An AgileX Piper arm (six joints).
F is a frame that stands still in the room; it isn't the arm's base.
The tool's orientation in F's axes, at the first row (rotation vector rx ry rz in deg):
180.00, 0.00, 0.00
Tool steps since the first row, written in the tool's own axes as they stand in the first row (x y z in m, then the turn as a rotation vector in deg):
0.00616, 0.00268, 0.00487, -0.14, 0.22, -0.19
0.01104, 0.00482, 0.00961, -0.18, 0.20, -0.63
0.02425, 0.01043, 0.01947, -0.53, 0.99, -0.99
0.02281, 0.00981, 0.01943, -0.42, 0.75, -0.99
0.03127, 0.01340, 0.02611, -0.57, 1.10, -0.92
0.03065, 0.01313, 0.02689, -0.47, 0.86, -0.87
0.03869, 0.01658, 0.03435, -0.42, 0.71, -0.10
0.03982, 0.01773, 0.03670, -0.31, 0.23, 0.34
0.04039, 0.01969, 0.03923, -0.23, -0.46, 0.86
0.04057, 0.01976, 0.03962, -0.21, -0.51, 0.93
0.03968, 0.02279, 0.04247, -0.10, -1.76, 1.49
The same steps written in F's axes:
0.00616, -0.00268, -0.00487, -0.14, -0.22, 0.19
0.01104, -0.00482, -0.00961, -0.18, -0.20, 0.63
0.02425, -0.01043, -0.01947, -0.53, -0.99, 0.99
0.02281, -0.00981, -0.01943, -0.42, -0.75, 0.99
0.03127, -0.01340, -0.02611, -0.57, -1.10, 0.92
0.03065, -0.01313, -0.02689, -0.47, -0.86, 0.87
0.03869, -0.01658, -0.03435, -0.42, -0.71, 0.10
0.03982, -0.01773, -0.03670, -0.31, -0.23, -0.34
0.04039, -0.01969, -0.03923, -0.23, 0.46, -0.86
0.04057, -0.01976, -0.03962, -0.21, 0.51, -0.93
0.03968, -0.02279, -0.04247, -0.10, 1.76, -1.49

